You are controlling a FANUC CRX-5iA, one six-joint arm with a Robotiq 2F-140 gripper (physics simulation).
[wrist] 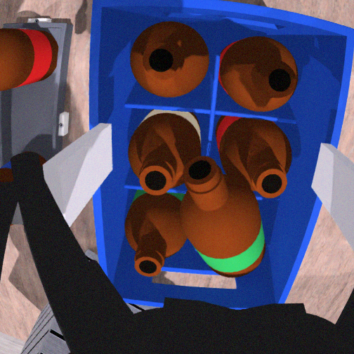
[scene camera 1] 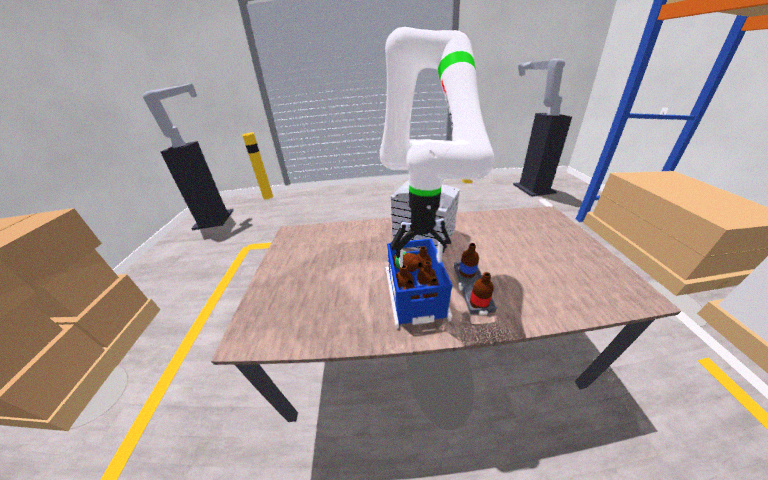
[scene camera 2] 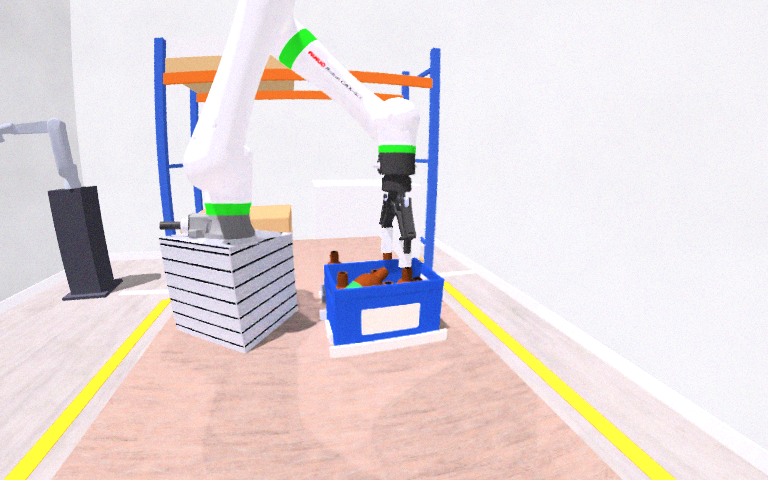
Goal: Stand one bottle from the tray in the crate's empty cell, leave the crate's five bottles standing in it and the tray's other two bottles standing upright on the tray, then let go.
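Places are measured from the arm's base along level axes (x back, y right, z up), in centimetres.
Pixels of known places: gripper, fingertip midpoint: (scene camera 1: 419,262) (scene camera 2: 395,258); arm's base, origin of the base link: (scene camera 2: 228,235).
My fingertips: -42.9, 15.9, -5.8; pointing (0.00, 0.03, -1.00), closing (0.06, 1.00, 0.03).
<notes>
Ahead of a thing's pixels: the offset from my fingertips to its top centre, as dx, dy, dz. "spot": to the spot under its first point. Level surfaces: height alone.
The blue crate {+4.0, +0.0, -3.1} (scene camera 1: 421,308) (scene camera 2: 339,316) (wrist: 210,7) holds bottles in its cells. One green-banded bottle {+8.7, +1.4, -2.2} (scene camera 1: 412,261) (scene camera 2: 370,279) (wrist: 225,227) is tilted in the lower right corner in the wrist view, its neck across the crate's middle. The white-banded bottle (wrist: 165,137) and the other bottles sit lower in their cells. My gripper (scene camera 1: 420,253) (scene camera 2: 395,254) (wrist: 216,155) is open and empty above the crate, its fingers spread to either side. The tray {spot: +2.5, -23.9, -20.1} (scene camera 1: 470,285) (wrist: 30,115) bears an upright red-banded bottle {-7.3, -23.0, -4.6} (scene camera 1: 481,294) (wrist: 15,57) and an upright blue-banded bottle {+10.4, -26.2, -4.6} (scene camera 1: 469,263), partly hidden in the wrist view.
Crate and tray stand side by side on the wooden table {dz -20.7} (scene camera 1: 317,294) (scene camera 2: 271,396). The arm's striped pedestal (scene camera 2: 198,294) stands close to the crate. A blue and orange rack (scene camera 1: 620,113) (scene camera 2: 434,124) and cardboard boxes (scene camera 1: 668,226) stand beyond the table.
</notes>
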